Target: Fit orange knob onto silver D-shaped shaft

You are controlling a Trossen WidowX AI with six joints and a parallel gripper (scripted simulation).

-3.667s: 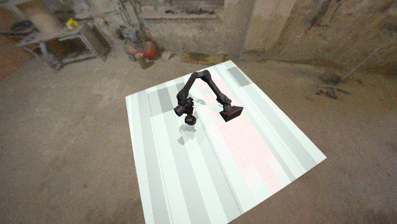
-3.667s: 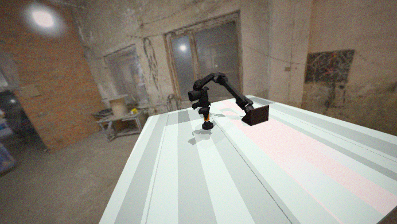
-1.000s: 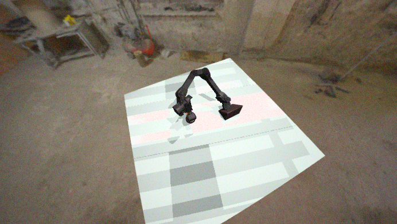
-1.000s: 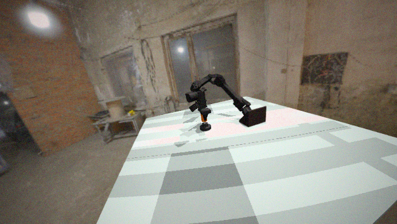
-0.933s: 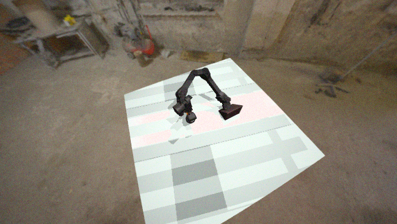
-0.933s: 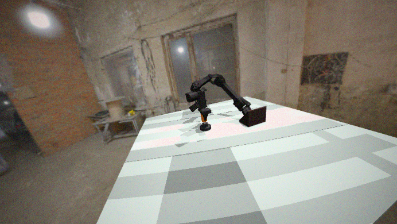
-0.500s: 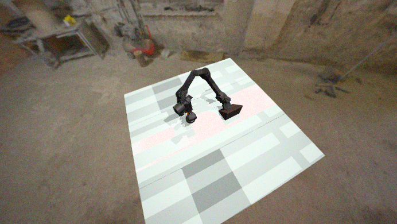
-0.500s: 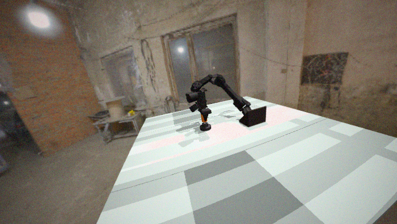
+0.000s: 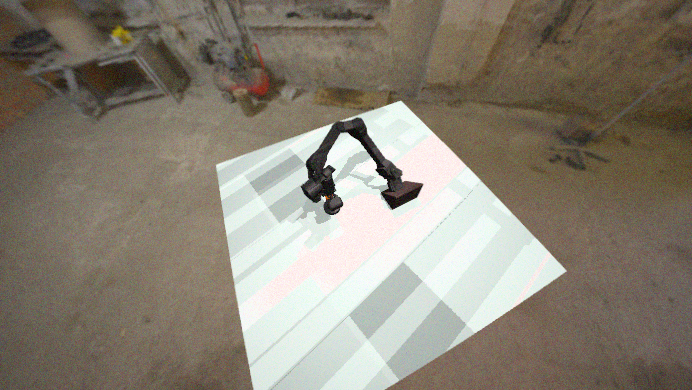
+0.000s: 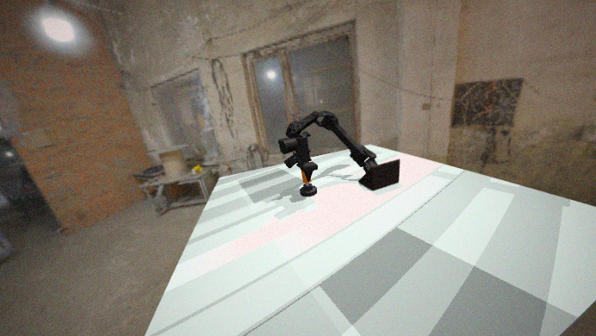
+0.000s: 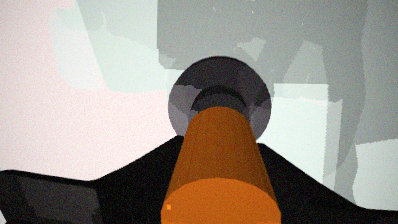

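My gripper tip is now 3 cm below the orange knob. The rest, counted from my gripper tip: round pedestal 4 cm below.
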